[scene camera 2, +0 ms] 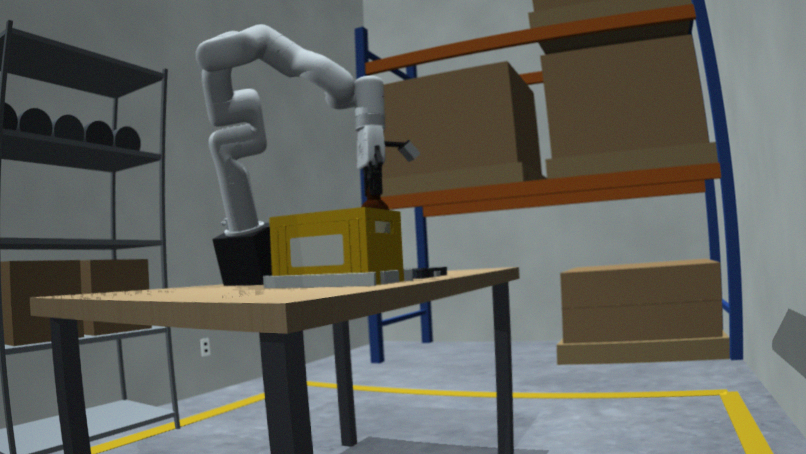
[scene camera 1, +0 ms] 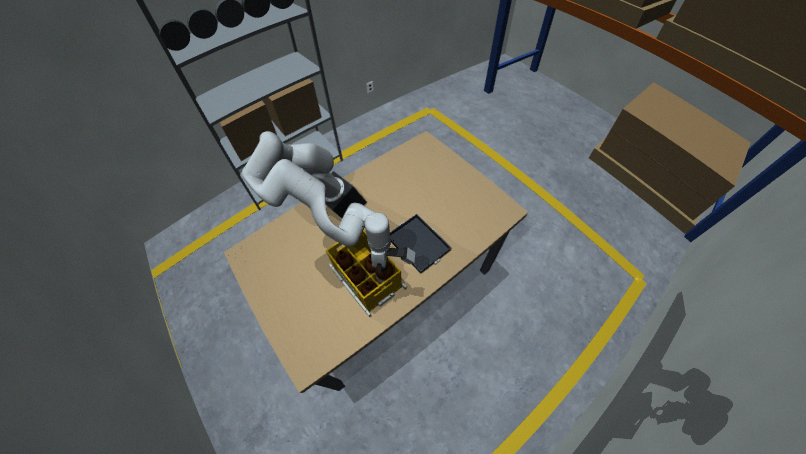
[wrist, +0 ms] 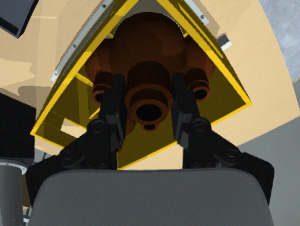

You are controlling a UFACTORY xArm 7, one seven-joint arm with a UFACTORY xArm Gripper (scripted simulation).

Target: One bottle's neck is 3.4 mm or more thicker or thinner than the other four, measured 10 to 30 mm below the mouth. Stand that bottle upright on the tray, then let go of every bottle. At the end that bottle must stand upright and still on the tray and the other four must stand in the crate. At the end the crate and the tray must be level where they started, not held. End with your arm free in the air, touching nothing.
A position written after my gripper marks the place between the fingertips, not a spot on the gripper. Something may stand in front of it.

Observation:
In view: my gripper (scene camera 2: 373,195).
My gripper shows as well in the wrist view (wrist: 148,88).

